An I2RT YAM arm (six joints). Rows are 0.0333 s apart.
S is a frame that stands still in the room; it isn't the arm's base.
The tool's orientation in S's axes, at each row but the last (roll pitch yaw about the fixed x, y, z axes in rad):
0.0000 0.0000 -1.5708
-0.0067 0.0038 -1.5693
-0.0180 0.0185 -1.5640
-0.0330 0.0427 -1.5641
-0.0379 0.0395 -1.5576
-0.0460 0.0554 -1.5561
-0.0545 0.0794 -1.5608
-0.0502 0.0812 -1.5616
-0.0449 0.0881 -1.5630
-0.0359 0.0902 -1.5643
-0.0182 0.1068 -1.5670
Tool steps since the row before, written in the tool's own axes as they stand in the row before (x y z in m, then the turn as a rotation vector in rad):
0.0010 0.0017 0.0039 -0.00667 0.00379 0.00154
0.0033 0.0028 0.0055 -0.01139 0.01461 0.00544
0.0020 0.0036 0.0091 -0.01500 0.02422 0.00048
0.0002 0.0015 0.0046 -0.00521 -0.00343 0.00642
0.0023 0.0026 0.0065 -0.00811 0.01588 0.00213
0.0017 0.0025 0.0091 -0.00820 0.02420 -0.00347
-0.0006 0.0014 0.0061 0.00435 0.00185 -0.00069
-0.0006 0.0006 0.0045 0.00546 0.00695 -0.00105
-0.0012 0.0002 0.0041 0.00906 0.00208 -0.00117
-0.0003 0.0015 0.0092 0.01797 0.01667 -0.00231
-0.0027 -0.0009 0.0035 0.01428 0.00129 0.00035
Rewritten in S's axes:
0.0017 -0.0010 0.0039 0.00379 0.00667 0.00154
0.0028 -0.0033 0.0055 0.01463 0.01139 0.00539
0.0038 -0.0021 0.0090 0.02412 0.01516 0.00032
0.0017 -0.0004 0.0045 -0.00325 0.00490 0.00675
0.0029 -0.0025 0.0063 0.01584 0.00825 0.00185
0.0029 -0.0022 0.0089 0.02389 0.00879 -0.00412
0.0017 0.0001 0.0060 0.00185 -0.00426 -0.00113
0.0008 0.0002 0.0045 0.00694 -0.00527 -0.00184
0.0004 0.0008 0.0042 0.00209 -0.00890 -0.00205
0.0018 -0.0005 0.0091 0.01669 -0.01753 -0.00451
-0.0008 0.0023 0.0038 0.00135 -0.01423 -0.00120

